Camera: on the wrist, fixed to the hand. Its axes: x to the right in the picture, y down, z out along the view.
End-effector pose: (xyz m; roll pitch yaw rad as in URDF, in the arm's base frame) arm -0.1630 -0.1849 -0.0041 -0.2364 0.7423 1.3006
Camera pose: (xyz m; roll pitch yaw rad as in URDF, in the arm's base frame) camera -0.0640 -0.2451 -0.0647 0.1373 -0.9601 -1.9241
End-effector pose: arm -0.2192 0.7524 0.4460 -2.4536 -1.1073 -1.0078
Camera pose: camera -0.2642 0.8508 0.5194 1.8548 1.2456 1.6631
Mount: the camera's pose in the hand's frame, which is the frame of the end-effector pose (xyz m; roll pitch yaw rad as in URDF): 0.0177 -0.0929 -0.0903 -0.1625 -0.2244 -3.1368
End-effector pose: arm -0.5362 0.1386 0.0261 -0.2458 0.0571 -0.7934
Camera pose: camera -0.6063 0.0500 -0.0398 0.0924 -0.2757 2.2966
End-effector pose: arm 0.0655 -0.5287 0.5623 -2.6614 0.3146 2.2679
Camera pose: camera -0.0009 -0.5127 0.6738 2.5226 -0.1163 -0.9816
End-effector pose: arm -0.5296 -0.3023 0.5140 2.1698 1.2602 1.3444
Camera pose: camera -0.6576 -0.2925 0.4893 -2.7090 -1.0946 -1.3909
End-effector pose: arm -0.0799 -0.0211 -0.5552 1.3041 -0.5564 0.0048
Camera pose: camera -0.0053 0.0419 -0.6422 -1.3423 0.4881 -2.8899
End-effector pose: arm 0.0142 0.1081 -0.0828 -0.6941 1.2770 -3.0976
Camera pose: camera 0.0129 0.2373 -0.1026 1.3871 -1.3891 -0.8315
